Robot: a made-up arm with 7 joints.
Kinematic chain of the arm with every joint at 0, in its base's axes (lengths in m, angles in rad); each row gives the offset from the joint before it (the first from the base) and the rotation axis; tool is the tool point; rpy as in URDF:
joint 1: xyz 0 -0.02 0.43 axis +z
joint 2: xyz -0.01 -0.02 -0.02 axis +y
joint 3: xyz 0 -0.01 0.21 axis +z
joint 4: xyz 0.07 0.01 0 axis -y
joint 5: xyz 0.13 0 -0.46 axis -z
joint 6: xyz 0 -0.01 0.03 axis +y
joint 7: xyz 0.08 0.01 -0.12 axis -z
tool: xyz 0.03 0 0.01 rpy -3.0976 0.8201 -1.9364
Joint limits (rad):
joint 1: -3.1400..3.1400
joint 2: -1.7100..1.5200
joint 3: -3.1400..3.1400
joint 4: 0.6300..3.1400
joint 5: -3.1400..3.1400
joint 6: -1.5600..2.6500
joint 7: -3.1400..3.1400
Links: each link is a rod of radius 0.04 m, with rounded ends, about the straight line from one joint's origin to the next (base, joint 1, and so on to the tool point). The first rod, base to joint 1, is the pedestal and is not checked.
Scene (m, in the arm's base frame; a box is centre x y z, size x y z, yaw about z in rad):
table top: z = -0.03
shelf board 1: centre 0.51 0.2 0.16 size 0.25 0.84 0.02 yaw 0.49
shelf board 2: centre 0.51 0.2 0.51 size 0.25 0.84 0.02 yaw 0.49
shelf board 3: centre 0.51 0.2 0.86 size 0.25 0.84 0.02 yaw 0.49
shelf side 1: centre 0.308 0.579 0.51 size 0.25 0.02 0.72 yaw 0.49
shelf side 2: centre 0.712 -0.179 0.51 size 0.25 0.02 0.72 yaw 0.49
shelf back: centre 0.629 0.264 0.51 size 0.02 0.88 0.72 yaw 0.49
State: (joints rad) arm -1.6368 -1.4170 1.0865 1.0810 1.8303 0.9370 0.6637
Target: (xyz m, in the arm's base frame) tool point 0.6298 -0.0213 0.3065
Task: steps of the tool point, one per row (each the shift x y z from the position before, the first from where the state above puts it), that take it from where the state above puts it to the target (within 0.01 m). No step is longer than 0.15 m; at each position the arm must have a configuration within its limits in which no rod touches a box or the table.
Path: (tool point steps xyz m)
1: -0.0788 -0.0514 0.0086
2: -0.0973 -0.0426 -0.0086
3: 0.0480 -0.0048 -0.1183
4: 0.0163 0.0024 -0.1254
5: -0.0155 0.0097 -0.1234
6: 0.0814 0.0321 -0.0006
7: 0.0692 0.0380 0.0002
8: 0.0543 0.0391 0.0004

